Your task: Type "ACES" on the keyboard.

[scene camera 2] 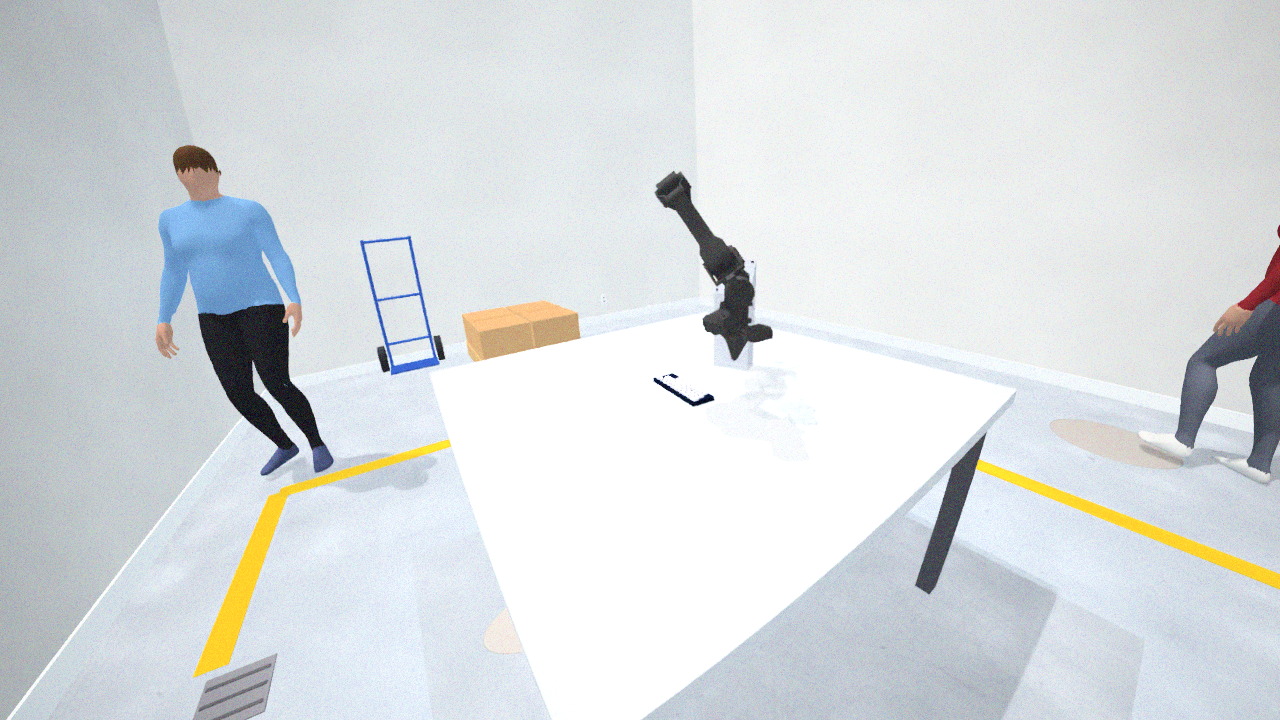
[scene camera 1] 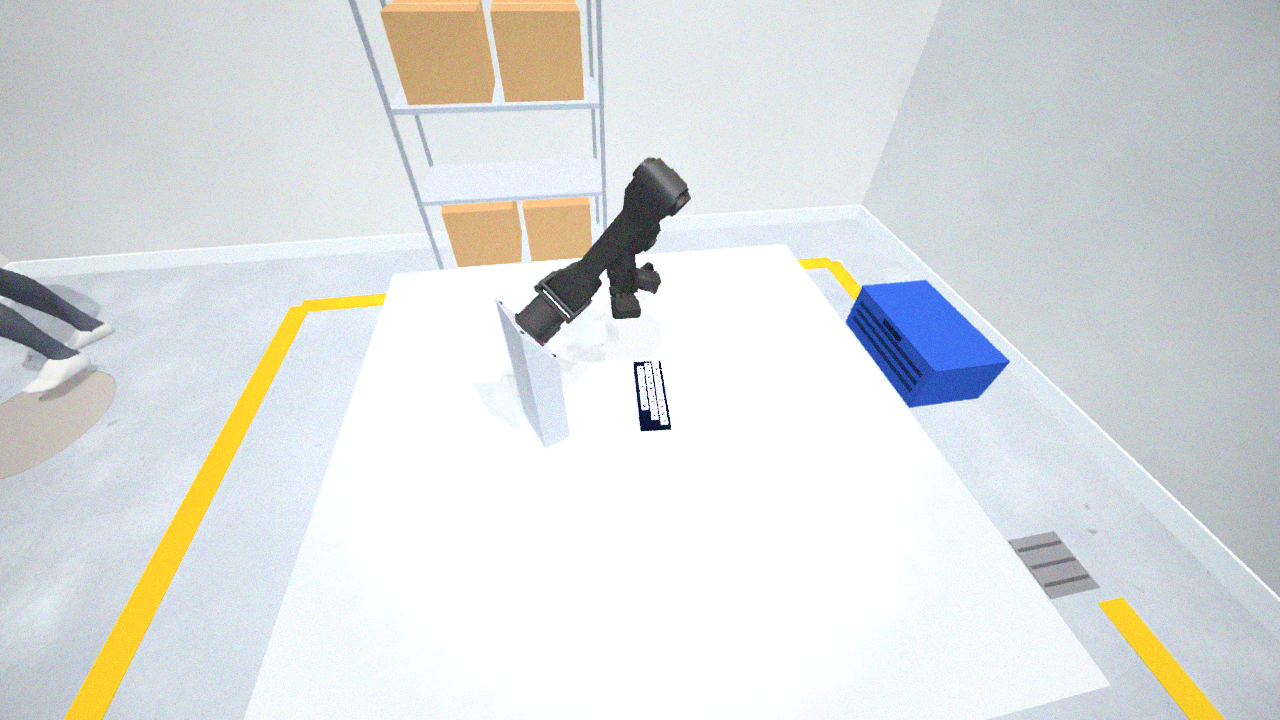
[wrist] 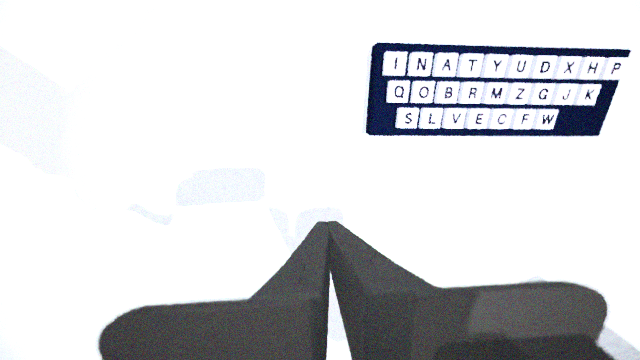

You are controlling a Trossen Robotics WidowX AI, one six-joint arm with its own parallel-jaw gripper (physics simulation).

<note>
In view: the gripper (scene camera 2: 734,360).
The gripper is seen too in scene camera 1 (scene camera 1: 622,317) and in the wrist view (wrist: 326,230).
</note>
